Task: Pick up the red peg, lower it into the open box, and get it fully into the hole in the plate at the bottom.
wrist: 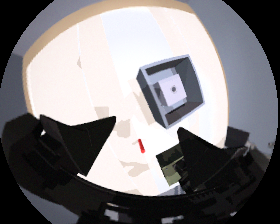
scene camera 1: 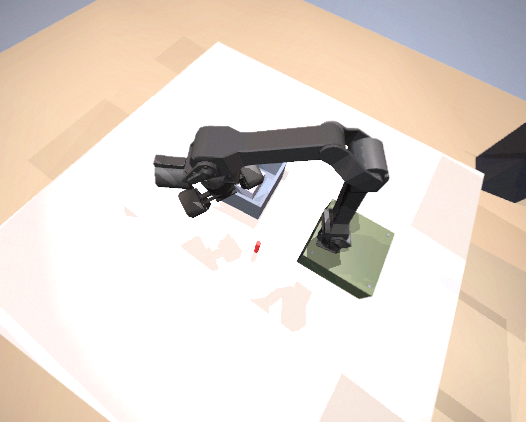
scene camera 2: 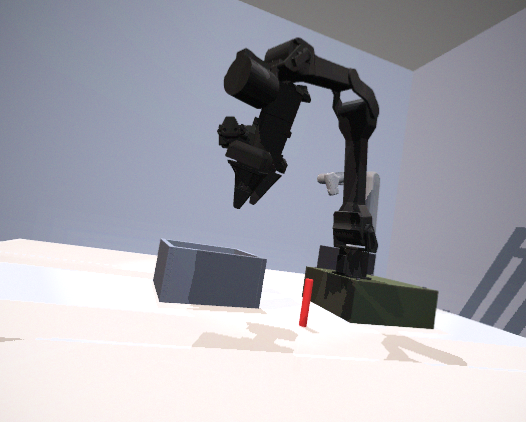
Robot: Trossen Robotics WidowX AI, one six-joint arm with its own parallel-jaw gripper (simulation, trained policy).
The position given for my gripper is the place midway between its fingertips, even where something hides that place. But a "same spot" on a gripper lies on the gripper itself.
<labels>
My gripper shows in the wrist view, in scene camera 1 and in scene camera 2 (244,206). A grey box shows in the wrist view (148,75), in scene camera 1 (274,172) and in scene camera 2 (186,273). One and the same spot on my gripper: (wrist: 76,147) is (scene camera 1: 199,194).
</labels>
